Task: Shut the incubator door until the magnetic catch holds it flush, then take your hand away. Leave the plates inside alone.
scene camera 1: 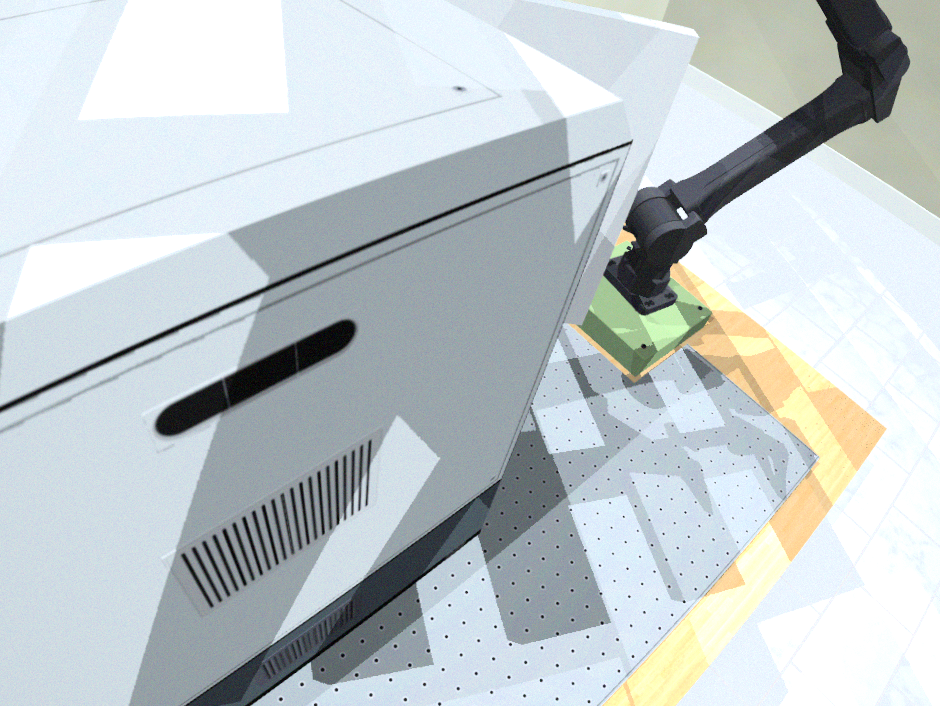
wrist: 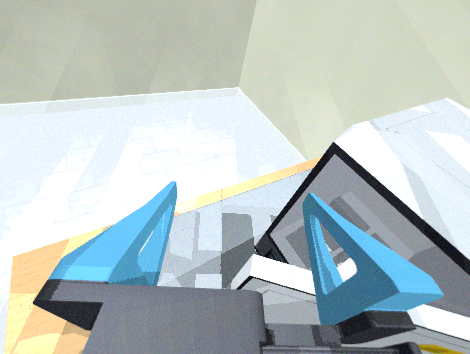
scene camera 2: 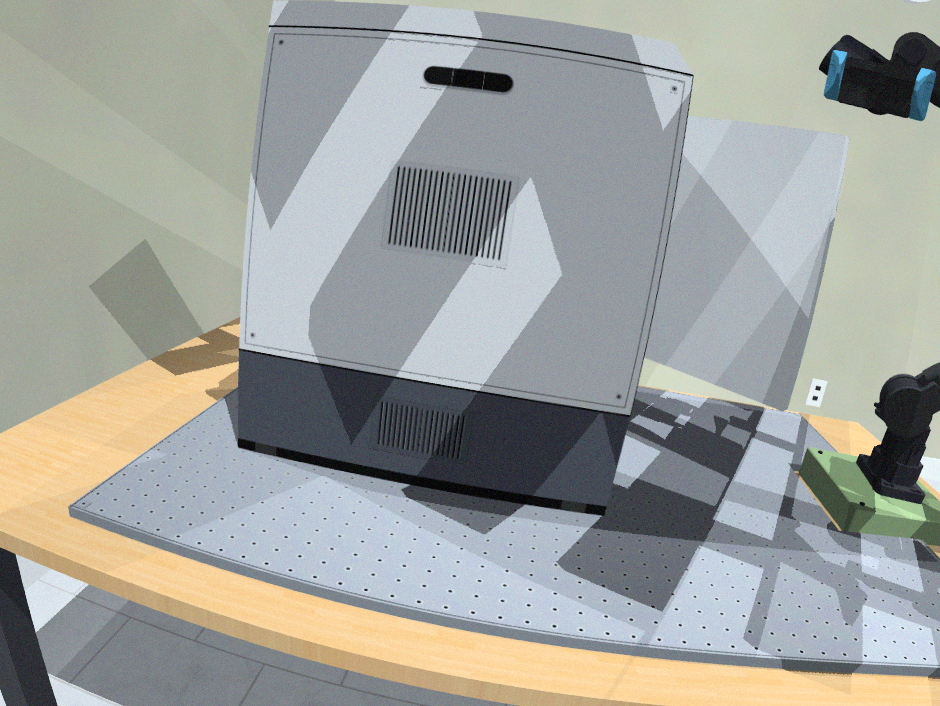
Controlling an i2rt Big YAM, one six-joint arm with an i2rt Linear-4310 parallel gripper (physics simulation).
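Seen in the pictures: gripper, fingertip midpoint: point(wrist: 242, 193) point(scene camera 2: 877, 76); arm's base at its link origin: point(scene camera 1: 636, 285) point(scene camera 2: 887, 481).
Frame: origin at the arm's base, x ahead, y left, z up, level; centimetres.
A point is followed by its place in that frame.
The white incubator point(scene camera 1: 455, 303) {x 58.9, y 25.5, z 42.1 cm} point(scene camera 2: 471, 319) {x 65.9, y 26.7, z 18.2 cm} point(wrist: 415, 165) {x 52.8, y 13.8, z 51.8 cm} stands with its back panel toward the scene cameras. Its door point(scene camera 1: 653, 98) {x 26.6, y 8.9, z 41.8 cm} point(scene camera 2: 748, 250) {x 34.0, y 4.1, z 30.6 cm} point(wrist: 285, 275) {x 27.2, y 7.2, z 48.4 cm} stands open, swung well out from the body. In the wrist view the dark-rimmed front opening shows at the right, with grey shapes inside; I cannot make out the plates. My gripper point(scene camera 2: 879, 85) {x 22.9, y 12.5, z 56.1 cm} point(wrist: 242, 193) {x 22.9, y 12.5, z 56.1 cm} is open and empty, its blue fingers wide apart. In scene camera 2 it shows high at the right, above the door's top edge and apart from it. It does not show in scene camera 1.
The incubator rests on a perforated metal board point(scene camera 1: 607, 531) {x 32.3, y 31.1, z -3.2 cm} point(scene camera 2: 364, 547) {x 69.7, y 42.4, z -3.2 cm} on a wooden table point(scene camera 1: 843, 410) {x -20.7, y 35.8, z -4.5 cm} point(scene camera 2: 113, 562) {x 90.3, y 57.4, z -4.5 cm}. The arm's green base block point(scene camera 1: 638, 326) {x 6.4, y 7.3, z -0.1 cm} point(scene camera 2: 851, 501) {x 10.3, y 10.5, z -0.1 cm} sits at the board's edge, close to the door. A wall with a socket point(scene camera 2: 816, 392) is behind.
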